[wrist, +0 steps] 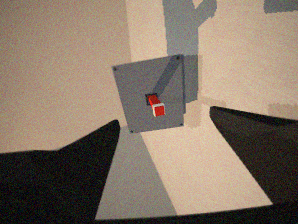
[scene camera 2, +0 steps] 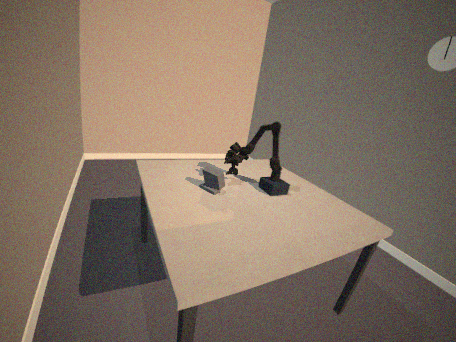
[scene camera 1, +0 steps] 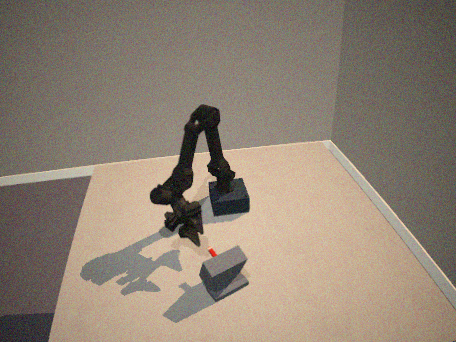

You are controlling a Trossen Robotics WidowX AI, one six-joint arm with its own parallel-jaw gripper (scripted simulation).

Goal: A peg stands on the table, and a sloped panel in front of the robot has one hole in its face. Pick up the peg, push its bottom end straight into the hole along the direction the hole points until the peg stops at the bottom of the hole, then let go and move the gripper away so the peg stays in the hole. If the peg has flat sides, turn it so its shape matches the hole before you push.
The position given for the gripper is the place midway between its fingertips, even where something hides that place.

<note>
The gripper (scene camera 1: 200, 240) is open and holds nothing. Also in view: a grey sloped panel (wrist: 163, 76).
The gripper is seen too in the wrist view (wrist: 163, 117).
</note>
